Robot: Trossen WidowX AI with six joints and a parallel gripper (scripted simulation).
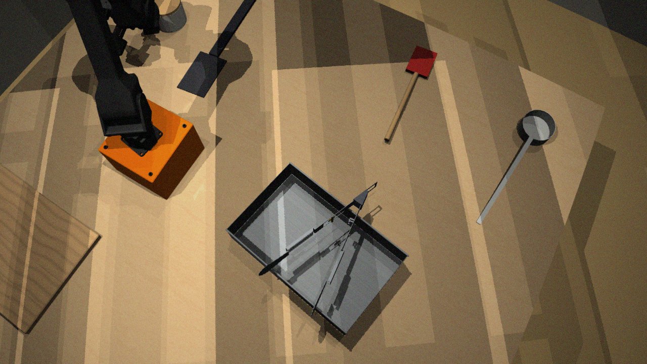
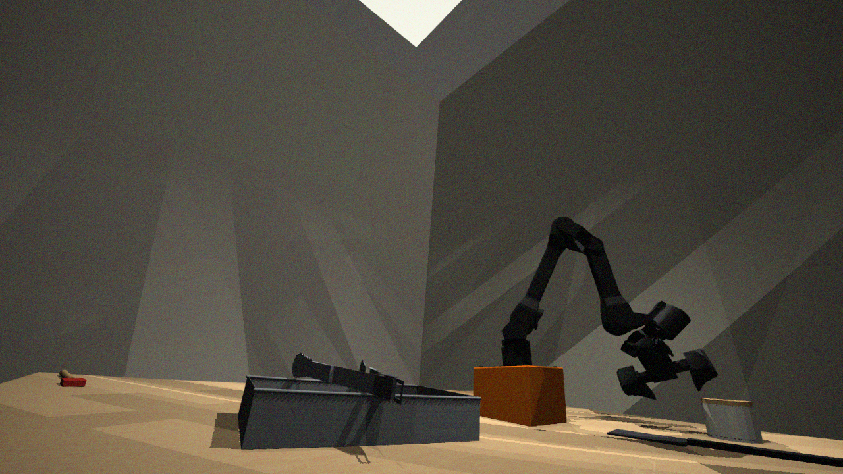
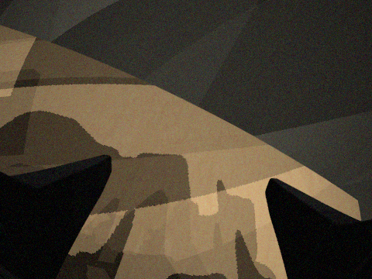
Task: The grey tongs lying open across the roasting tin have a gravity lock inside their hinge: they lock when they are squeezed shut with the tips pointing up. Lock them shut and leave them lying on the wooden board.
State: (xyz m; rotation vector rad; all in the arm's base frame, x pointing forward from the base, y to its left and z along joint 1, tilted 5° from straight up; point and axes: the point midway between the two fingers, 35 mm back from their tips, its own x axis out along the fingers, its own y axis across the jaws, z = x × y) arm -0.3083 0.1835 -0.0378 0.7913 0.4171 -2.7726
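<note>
Right now the grey roasting tin is 740 mm ahead of my gripper tip, 130 mm to the right of it and 40 mm below it. From my gripper tip the other things lie so: wooden board (530 mm to the right, 210 mm ahead, 60 mm below); then black spatula (240 mm ahead, 120 mm to the left, 70 mm below); then lidded pot (110 mm to the left, 80 mm ahead, 40 mm below).
</note>
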